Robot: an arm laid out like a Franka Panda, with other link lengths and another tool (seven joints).
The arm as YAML. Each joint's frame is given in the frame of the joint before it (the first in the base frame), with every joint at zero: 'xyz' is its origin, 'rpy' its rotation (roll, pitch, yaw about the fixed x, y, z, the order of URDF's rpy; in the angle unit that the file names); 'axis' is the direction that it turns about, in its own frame. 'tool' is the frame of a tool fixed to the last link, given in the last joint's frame.
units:
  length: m
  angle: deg
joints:
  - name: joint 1
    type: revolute
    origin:
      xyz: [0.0, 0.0, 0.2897]
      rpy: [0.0, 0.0, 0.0]
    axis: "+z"
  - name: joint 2
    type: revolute
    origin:
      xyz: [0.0, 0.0, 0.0]
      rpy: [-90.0, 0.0, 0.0]
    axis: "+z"
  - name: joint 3
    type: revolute
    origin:
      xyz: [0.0, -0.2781, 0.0]
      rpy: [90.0, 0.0, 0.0]
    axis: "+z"
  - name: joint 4
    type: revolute
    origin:
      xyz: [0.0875, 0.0, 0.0]
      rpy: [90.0, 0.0, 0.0]
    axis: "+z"
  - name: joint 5
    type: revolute
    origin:
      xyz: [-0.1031, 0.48, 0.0]
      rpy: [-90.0, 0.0, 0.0]
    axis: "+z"
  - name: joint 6
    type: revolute
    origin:
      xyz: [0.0, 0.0, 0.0]
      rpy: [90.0, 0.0, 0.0]
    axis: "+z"
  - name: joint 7
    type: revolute
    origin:
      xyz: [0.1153, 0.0, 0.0]
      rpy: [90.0, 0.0, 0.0]
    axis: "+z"
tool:
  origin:
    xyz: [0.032, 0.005, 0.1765]
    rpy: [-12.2, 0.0, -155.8]
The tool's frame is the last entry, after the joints.
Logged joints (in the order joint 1, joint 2, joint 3, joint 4, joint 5, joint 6, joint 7), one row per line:
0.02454 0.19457 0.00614 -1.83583 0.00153 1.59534 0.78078
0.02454 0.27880 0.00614 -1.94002 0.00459 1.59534 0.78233
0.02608 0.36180 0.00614 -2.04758 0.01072 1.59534 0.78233
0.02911 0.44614 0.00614 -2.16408 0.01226 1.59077 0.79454
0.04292 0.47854 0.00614 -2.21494 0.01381 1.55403 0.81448
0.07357 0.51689 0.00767 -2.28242 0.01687 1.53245 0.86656
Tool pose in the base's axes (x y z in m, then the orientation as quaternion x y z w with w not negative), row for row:
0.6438 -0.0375 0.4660 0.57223 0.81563 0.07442 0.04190
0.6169 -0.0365 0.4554 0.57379 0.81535 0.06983 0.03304
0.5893 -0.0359 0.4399 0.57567 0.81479 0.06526 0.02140
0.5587 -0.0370 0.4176 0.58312 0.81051 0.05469 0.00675
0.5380 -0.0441 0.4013 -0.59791 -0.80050 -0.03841 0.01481
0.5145 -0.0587 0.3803 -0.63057 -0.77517 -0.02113 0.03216
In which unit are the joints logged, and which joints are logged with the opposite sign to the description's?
The joints are logged in radians. Opposite sign: joint 1, joint 2.
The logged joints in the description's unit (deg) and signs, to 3 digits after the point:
-1.406 -11.148 0.352 -105.185 0.088 91.406 44.735
-1.406 -15.974 0.352 -111.155 0.263 91.406 44.824
-1.494 -20.730 0.352 -117.318 0.614 91.406 44.824
-1.668 -25.562 0.352 -123.993 0.702 91.144 45.524
-2.459 -27.418 0.352 -126.907 0.791 89.039 46.666
-4.215 -29.616 0.439 -130.773 0.967 87.803 49.650

